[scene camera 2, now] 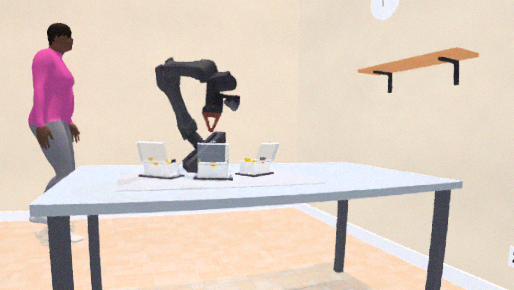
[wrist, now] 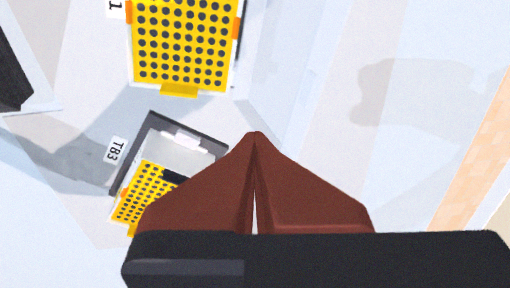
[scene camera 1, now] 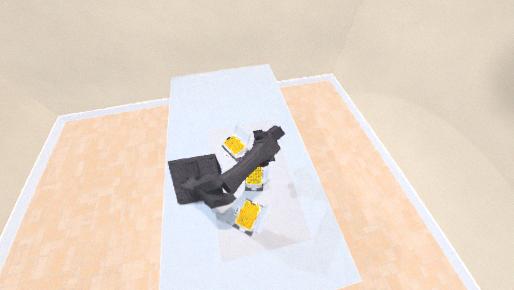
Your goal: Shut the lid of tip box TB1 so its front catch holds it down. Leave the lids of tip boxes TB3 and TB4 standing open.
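Frame: origin at the arm's base, x back, y left, z down, level; metres.
Seen in the pictures: gripper, fingertip midpoint: (scene camera 2: pixel 210 132) (wrist: pixel 254 143) (scene camera 1: pixel 263 166); arm's base, origin of the base link: (scene camera 1: pixel 193 179).
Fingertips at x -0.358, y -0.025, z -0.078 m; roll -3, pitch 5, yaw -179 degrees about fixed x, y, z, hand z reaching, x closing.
Offsets run from my fingertips to a thing's top centre. "pt": to the spot under its first point. Level surfaces: height alone.
Tip box TB1 @[dx +0.043, dy +0.021, dz +0.113 m] (scene camera 1: pixel 255 176) (scene camera 2: pixel 212 171) (wrist: pixel 182 47), with a yellow rack, is the middle box; its clear lid @[pt dx -0.035, dy +0.005, dz +0.072 m] (scene camera 2: pixel 213 151) (wrist: pixel 270 65) stands open, on the right side in the wrist view. TB3 @[dx +0.109, dy -0.182, dz +0.113 m] (scene camera 1: pixel 247 215) (scene camera 2: pixel 161 169) (wrist: pixel 142 192) has its lid @[pt dx +0.043, dy -0.220, dz +0.083 m] (scene camera 2: pixel 152 152) open; the fingers partly cover this box in the wrist view. The third box, TB4 by its place (scene camera 1: pixel 234 145) (scene camera 2: pixel 255 166), also has its lid (scene camera 2: pixel 269 151) open; its label is unreadable. My gripper (scene camera 1: pixel 266 164) (scene camera 2: pixel 211 130) (wrist: pixel 254 143) is shut and empty, above TB1's open lid in scene camera 2. The arm partly covers TB1 in scene camera 1.
The boxes stand on a pale mat @[dz +0.187 m] (scene camera 1: pixel 287 215) (scene camera 2: pixel 135 184) on the light blue table @[dz +0.190 m] (scene camera 1: pixel 205 100) (scene camera 2: pixel 370 175). The dark arm base (scene camera 1: pixel 192 180) is beside the mat. A person (scene camera 2: pixel 52 90) stands behind the table's left end. A wall shelf (scene camera 2: pixel 420 61) is far right.
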